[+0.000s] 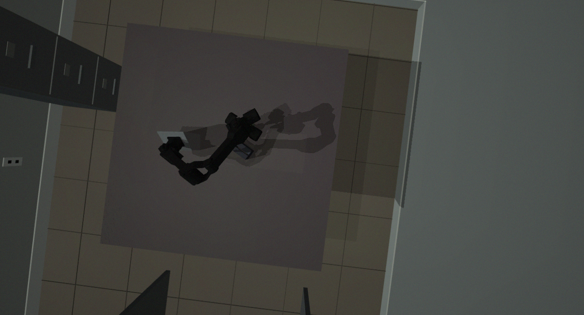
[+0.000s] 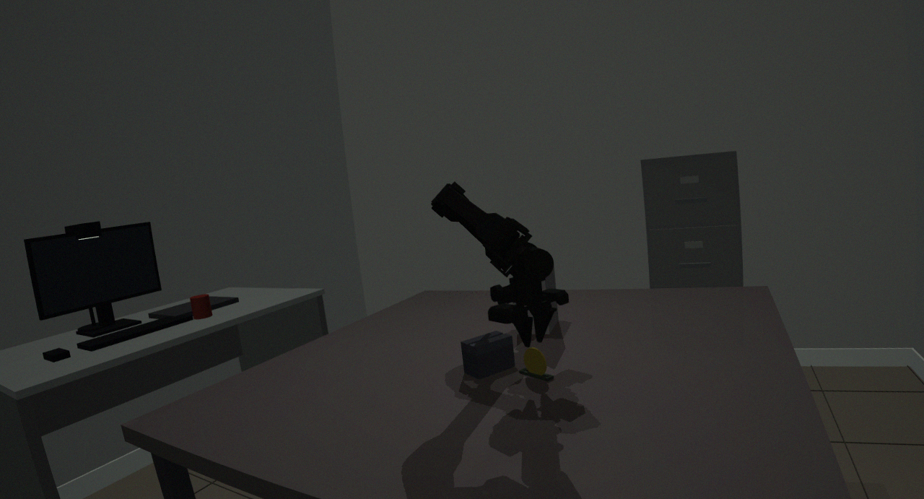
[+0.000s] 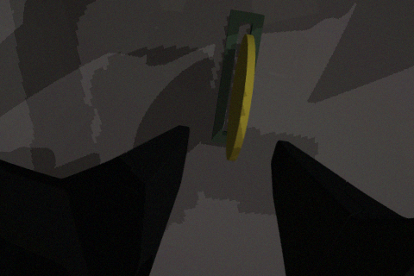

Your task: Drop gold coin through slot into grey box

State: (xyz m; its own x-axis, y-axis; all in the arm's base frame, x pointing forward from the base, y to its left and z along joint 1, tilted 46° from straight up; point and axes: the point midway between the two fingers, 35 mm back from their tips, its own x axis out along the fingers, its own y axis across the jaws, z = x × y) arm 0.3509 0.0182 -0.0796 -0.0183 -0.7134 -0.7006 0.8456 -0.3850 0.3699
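My gripper tip is now 1 cm past the gold coin and 4 cm above it.
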